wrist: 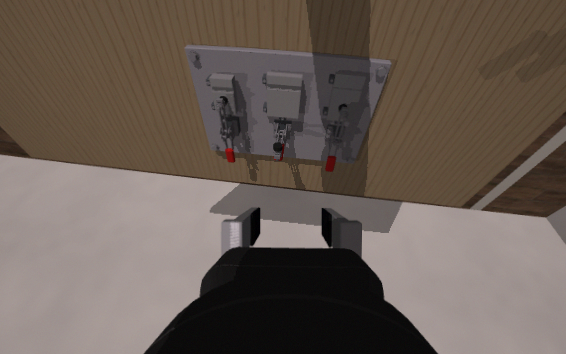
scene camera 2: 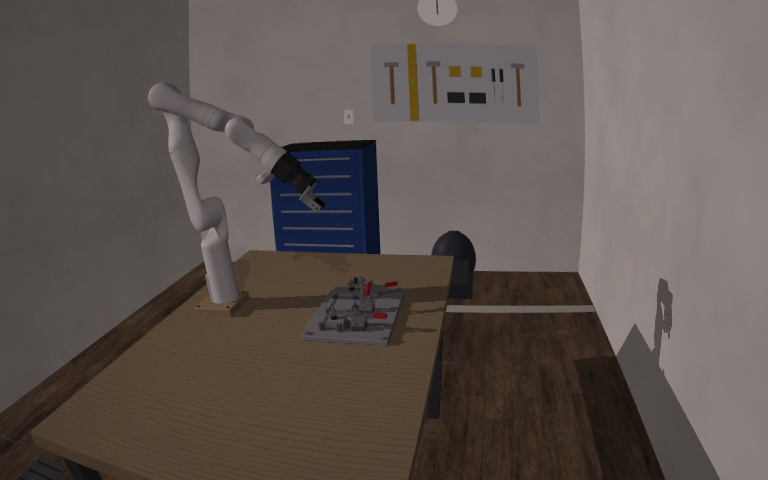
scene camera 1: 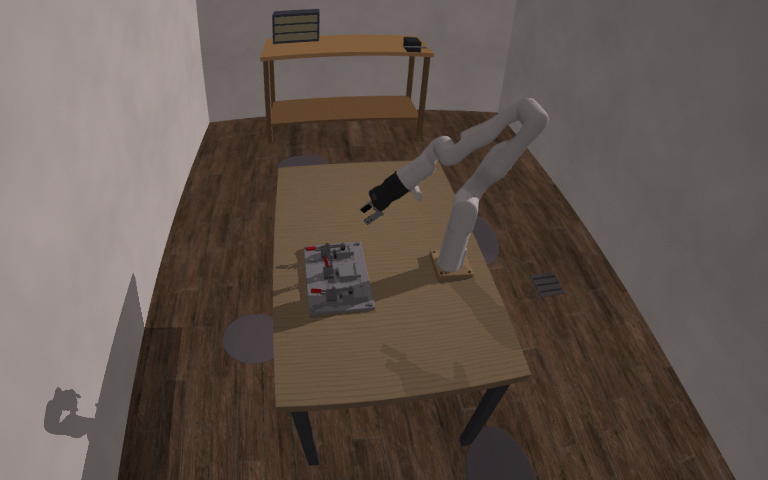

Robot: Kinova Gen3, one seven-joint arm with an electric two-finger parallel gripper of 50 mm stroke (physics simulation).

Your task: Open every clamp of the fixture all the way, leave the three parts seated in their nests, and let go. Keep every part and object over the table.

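Seen in the pictures: gripper, fingertip midpoint: (wrist: pixel 290 221) (scene camera 2: pixel 321 208) (scene camera 1: pixel 363 216); arm's base at its link origin: (scene camera 2: pixel 226 298) (scene camera 1: pixel 448 263).
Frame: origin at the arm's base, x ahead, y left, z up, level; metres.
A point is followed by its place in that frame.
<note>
The fixture plate (scene camera 1: pixel 339 306) @(z -0.008, x 0.458, y 0.101 m) (scene camera 2: pixel 346 338) @(z -0.008, x 0.424, y -0.225 m) (wrist: pixel 250 61) @(z -0.008, x 0.327, y -0.103 m) lies on the table. In the wrist view, the left clamp's red handle (wrist: pixel 230 155) @(z 0.038, x 0.505, y -0.170 m) (scene camera 1: pixel 310 249) @(z 0.035, x 0.513, y -0.166 m) (scene camera 2: pixel 379 315) @(z 0.037, x 0.509, y -0.179 m) and the right clamp's red handle (wrist: pixel 330 163) @(z 0.036, x 0.524, y 0.046 m) (scene camera 1: pixel 316 290) @(z 0.036, x 0.529, y 0.048 m) (scene camera 2: pixel 390 284) @(z 0.035, x 0.528, y 0.039 m) lie low and outward, with their arms reaching over the parts. The middle clamp's red handle (scene camera 1: pixel 326 261) @(z 0.072, x 0.471, y -0.051 m) (scene camera 2: pixel 368 289) @(z 0.064, x 0.472, y -0.066 m) stands up and its arm is swung back off the part. The left part (wrist: pixel 222 82) @(z 0.018, x 0.351, y -0.152 m), middle part (wrist: pixel 284 102) @(z 0.013, x 0.394, y -0.047 m) and shaded right part (wrist: pixel 348 90) @(z 0.007, x 0.375, y 0.066 m) sit in their nests. My gripper (scene camera 1: pixel 366 215) @(z 0.286, x 0.347, y -0.012 m) (scene camera 2: pixel 320 205) @(z 0.286, x 0.347, y -0.012 m) (wrist: pixel 290 221) @(z 0.286, x 0.347, y -0.012 m) is open and empty, above the table, apart from the fixture.
The fixture stands near the edge of the wooden table (scene camera 1: pixel 396 345) @(z -0.024, x 0.310, y 0.302 m) (scene camera 2: pixel 243 384) @(z -0.024, x 0.200, y -0.453 m) opposite the arm's base plate (scene camera 1: pixel 454 276) @(z -0.008, x -0.001, y 0.063 m) (scene camera 2: pixel 218 308) @(z -0.002, x -0.001, y -0.077 m). A blue drawer cabinet (scene camera 2: pixel 322 186) and a workbench (scene camera 1: pixel 345 46) stand beyond the table. The arm's shadow crosses the right clamp in the wrist view.
</note>
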